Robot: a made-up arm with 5 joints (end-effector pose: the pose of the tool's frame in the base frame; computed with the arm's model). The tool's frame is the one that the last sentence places.
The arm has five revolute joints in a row. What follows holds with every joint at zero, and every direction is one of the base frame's.
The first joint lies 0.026 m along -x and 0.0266 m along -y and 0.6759 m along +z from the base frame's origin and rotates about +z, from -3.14 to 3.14 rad.
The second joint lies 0.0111 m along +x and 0.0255 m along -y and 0.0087 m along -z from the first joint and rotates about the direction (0, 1, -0.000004), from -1.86 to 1.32 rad.
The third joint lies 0.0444 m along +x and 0.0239 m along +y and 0.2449 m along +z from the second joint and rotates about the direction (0, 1, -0.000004), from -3.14 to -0.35 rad.
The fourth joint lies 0.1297 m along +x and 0.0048 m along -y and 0.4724 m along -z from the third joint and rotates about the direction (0, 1, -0.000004), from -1.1 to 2.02 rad.
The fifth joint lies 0.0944 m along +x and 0.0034 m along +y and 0.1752 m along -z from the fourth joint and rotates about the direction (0, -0.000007, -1), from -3.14 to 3.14 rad.
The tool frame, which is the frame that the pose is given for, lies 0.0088 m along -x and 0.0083 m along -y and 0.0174 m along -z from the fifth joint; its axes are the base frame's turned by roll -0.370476, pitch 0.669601 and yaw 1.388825 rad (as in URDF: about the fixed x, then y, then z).
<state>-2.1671 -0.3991 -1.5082 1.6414 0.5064</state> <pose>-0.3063 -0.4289 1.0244 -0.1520 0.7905 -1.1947</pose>
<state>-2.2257 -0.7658 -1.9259 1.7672 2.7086</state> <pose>-0.1263 -0.1707 1.3193 -0.3385 0.8258 2.9745</pose>
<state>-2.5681 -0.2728 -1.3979 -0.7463 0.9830</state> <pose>-0.4552 -0.3035 1.2901 -2.4490 0.2823 -1.8260</pose>
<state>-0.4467 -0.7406 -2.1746 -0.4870 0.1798</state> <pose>-0.2761 0.0826 1.5318 2.1161 1.8899 1.2558</pose>
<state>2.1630 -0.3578 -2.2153 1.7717 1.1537</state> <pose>-0.1994 0.2282 1.3059 -0.1305 -0.6801 2.2443</pose>
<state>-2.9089 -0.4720 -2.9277 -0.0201 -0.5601</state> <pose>0.4060 0.0909 1.4893 1.3586 -1.6740 0.0656</pose>
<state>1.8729 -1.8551 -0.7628 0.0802 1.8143</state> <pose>-0.0106 -0.1014 1.3238 1.6710 -0.9245 1.0027</pose>
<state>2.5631 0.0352 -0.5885 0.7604 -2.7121</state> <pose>-0.4340 0.2388 0.3664 -0.6233 0.4502 0.4082</pose>
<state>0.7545 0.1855 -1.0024 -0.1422 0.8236</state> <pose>0.5132 0.4773 0.6277 -0.6171 -0.6439 1.0429</pose>
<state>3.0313 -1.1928 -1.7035 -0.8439 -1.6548</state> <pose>0.3779 -0.0602 1.3894 -0.2439 -1.8375 -0.4177</pose>
